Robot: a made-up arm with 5 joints. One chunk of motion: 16 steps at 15 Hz.
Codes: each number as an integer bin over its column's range. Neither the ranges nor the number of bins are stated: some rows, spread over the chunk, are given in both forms.
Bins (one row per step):
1: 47 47 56 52 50 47
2: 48 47 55 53 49 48
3: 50 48 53 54 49 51
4: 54 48 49 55 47 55
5: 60 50 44 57 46 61
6: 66 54 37 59 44 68
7: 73 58 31 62 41 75
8: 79 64 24 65 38 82
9: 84 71 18 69 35 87
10: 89 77 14 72 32 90
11: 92 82 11 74 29 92
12: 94 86 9 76 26 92
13: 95 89 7 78 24 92
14: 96 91 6 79 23 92
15: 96 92 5 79 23 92
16: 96 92 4 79 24 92
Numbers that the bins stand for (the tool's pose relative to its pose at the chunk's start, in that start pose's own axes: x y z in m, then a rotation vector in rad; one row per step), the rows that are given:
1: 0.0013 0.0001 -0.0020 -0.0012 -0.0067 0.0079
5: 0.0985 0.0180 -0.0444 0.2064 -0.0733 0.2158
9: 0.2779 0.1431 -0.1364 0.7045 -0.2567 0.6018
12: 0.3526 0.2325 -0.1682 0.9952 -0.4067 0.6761
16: 0.3676 0.2683 -0.1859 1.1197 -0.4400 0.6761
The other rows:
2: 0.0088 0.0001 -0.0056 0.0403 -0.0233 0.0227
3: 0.0237 0.0061 -0.0126 0.0818 -0.0233 0.0673
4: 0.0536 0.0061 -0.0268 0.1233 -0.0567 0.1267
6: 0.1433 0.0418 -0.0692 0.2894 -0.1067 0.3197
7: 0.1957 0.0657 -0.0904 0.4139 -0.1567 0.4236
8: 0.2405 0.1014 -0.1152 0.5385 -0.2067 0.5276
10: 0.3153 0.1789 -0.1505 0.8291 -0.3067 0.6464
11: 0.3377 0.2087 -0.1611 0.9121 -0.3567 0.6761
13: 0.3601 0.2504 -0.1753 1.0782 -0.4400 0.6761
14: 0.3676 0.2623 -0.1788 1.1197 -0.4567 0.6761
15: 0.3676 0.2683 -0.1823 1.1197 -0.4567 0.6761

